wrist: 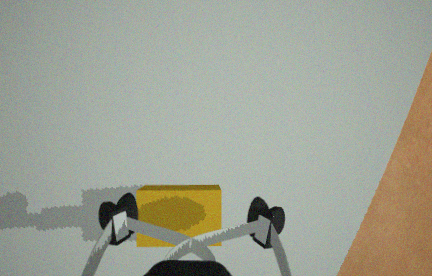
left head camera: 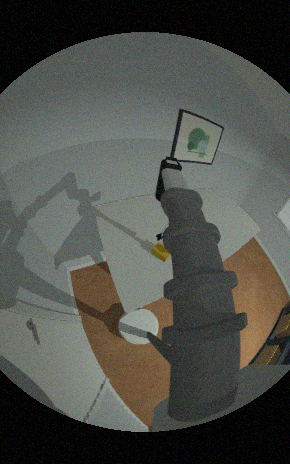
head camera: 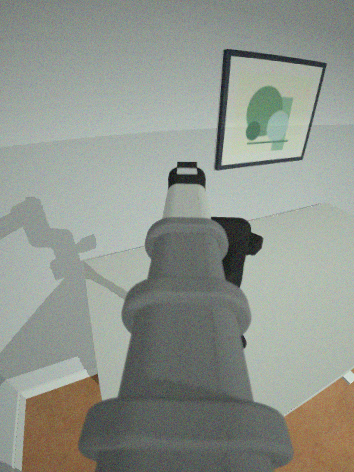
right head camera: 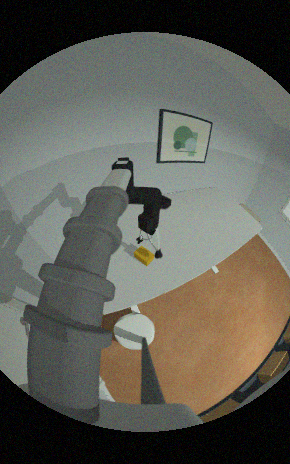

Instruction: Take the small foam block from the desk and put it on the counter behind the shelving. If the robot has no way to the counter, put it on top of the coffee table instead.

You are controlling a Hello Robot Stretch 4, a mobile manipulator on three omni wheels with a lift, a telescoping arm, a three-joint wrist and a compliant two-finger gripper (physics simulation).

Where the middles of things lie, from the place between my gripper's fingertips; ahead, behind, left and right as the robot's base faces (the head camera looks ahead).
Scene:
My hand is 2 cm to the right of the small yellow foam block (wrist: 192,210) and 6 cm above it. Round my hand: framed picture (head camera: 267,102): 77 cm ahead, 29 cm to the right, 45 cm above.

